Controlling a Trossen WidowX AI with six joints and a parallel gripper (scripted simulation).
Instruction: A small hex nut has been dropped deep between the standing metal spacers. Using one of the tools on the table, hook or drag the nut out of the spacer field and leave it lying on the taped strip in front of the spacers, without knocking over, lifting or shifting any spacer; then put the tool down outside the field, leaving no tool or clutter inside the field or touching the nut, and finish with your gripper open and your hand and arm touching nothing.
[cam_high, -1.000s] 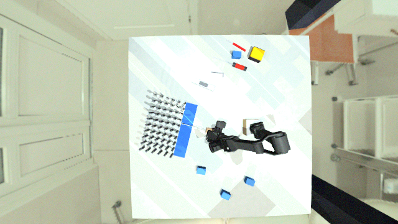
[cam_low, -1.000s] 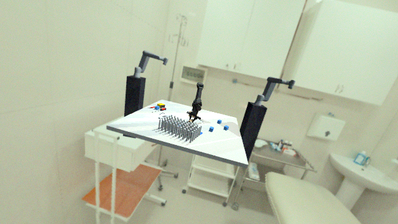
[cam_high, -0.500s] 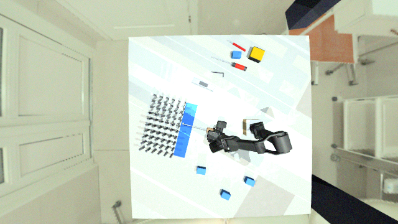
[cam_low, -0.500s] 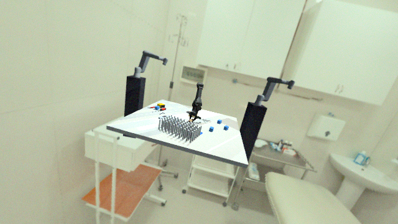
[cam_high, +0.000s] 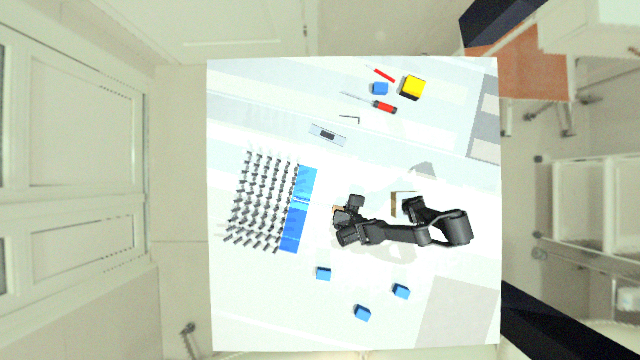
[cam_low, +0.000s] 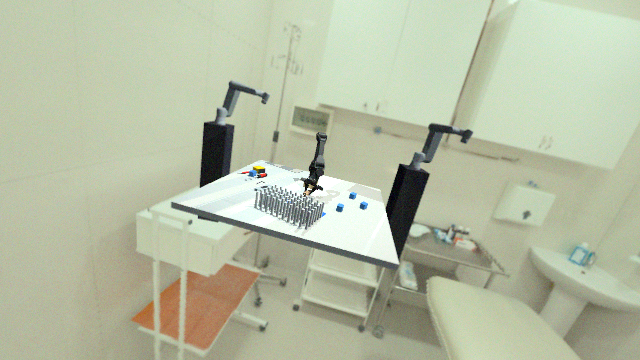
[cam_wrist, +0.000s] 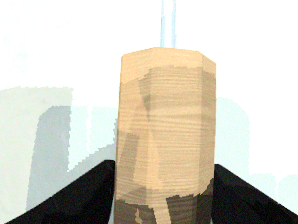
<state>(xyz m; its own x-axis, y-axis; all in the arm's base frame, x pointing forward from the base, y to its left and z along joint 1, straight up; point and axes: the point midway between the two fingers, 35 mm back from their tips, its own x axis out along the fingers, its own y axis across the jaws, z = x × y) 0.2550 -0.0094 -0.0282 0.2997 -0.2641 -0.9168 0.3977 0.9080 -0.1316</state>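
Right now the hook tool is 10 cm ahead of my gripper tip and 4 cm to the right of it. Round my gripper tip: blue taped strip 18 cm ahead, 3 cm to the right, 3 cm below; yellow block 47 cm to the right, 39 cm behind, 1 cm below; grey flat tool 33 cm to the right, 1 cm below, 1 cm ahead.
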